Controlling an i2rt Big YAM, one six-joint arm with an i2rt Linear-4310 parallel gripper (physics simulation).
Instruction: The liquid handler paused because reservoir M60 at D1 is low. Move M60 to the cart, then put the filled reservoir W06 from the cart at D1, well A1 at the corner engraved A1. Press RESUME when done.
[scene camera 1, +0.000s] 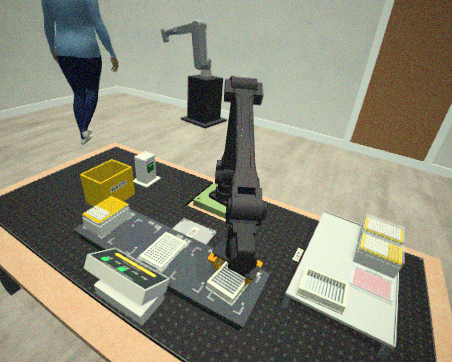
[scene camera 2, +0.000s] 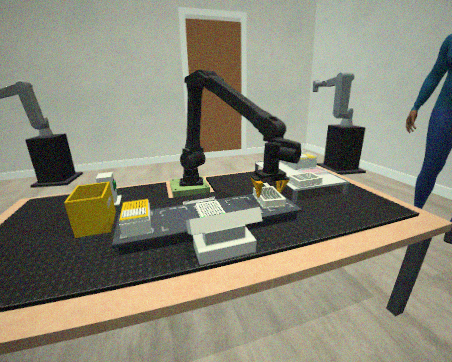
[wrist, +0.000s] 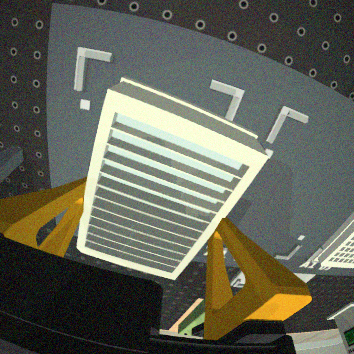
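Pixels of known places: gripper, between the fingertips: (scene camera 1: 232, 277) (scene camera 2: 268, 196) (wrist: 152, 201); arm's base, origin of its link: (scene camera 1: 224, 198) (scene camera 2: 191, 183).
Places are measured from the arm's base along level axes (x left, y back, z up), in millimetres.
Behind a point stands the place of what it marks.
My gripper (scene camera 1: 235, 273) {x 297, y -349, z 55 mm} (scene camera 2: 270, 188) {x 297, y -349, z 55 mm} (wrist: 152, 201) {x 297, y -349, z 55 mm} is shut on a cream channelled reservoir (scene camera 1: 226, 284) {x 303, y -384, z 65 mm} (scene camera 2: 271, 197) {x 297, y -385, z 65 mm} (wrist: 168, 168) {x 299, y -379, z 58 mm}, with its orange fingers on the two long sides. The reservoir hangs a little above the right end slot of the grey deck plate (scene camera 1: 189, 273) {x 186, y -405, z 32 mm} (wrist: 175, 53) {x 321, y -433, z 32 mm}, turned askew to the slot's white corner brackets (wrist: 82, 63) {x 367, y -408, z 36 mm}. A second channelled reservoir (scene camera 1: 323, 289) {x 515, y -226, z 68 mm} (scene camera 2: 304, 179) {x 493, y -251, z 74 mm} lies on the white cart (scene camera 1: 332, 248) {x 478, y -24, z 44 mm} (scene camera 2: 332, 181) {x 648, y -228, z 44 mm} at the right.
A control console (scene camera 1: 125, 269) {x 103, y -551, z 109 mm} (scene camera 2: 224, 223) {x 93, y -594, z 101 mm} with green lit buttons stands at the deck's front. A well plate (scene camera 1: 163, 249) {x 69, y -401, z 43 mm}, a tip box (scene camera 1: 106, 213) {x -148, y -455, z 94 mm}, a yellow waste bin (scene camera 1: 107, 179) {x -297, y -357, z 119 mm} and a small box with a green button (scene camera 1: 145, 166) {x -339, y -152, z 81 mm} are to the left. Tip boxes (scene camera 1: 382, 248) {x 611, y -1, z 114 mm} and a pink plate (scene camera 1: 372, 281) {x 622, y -94, z 58 mm} share the cart.
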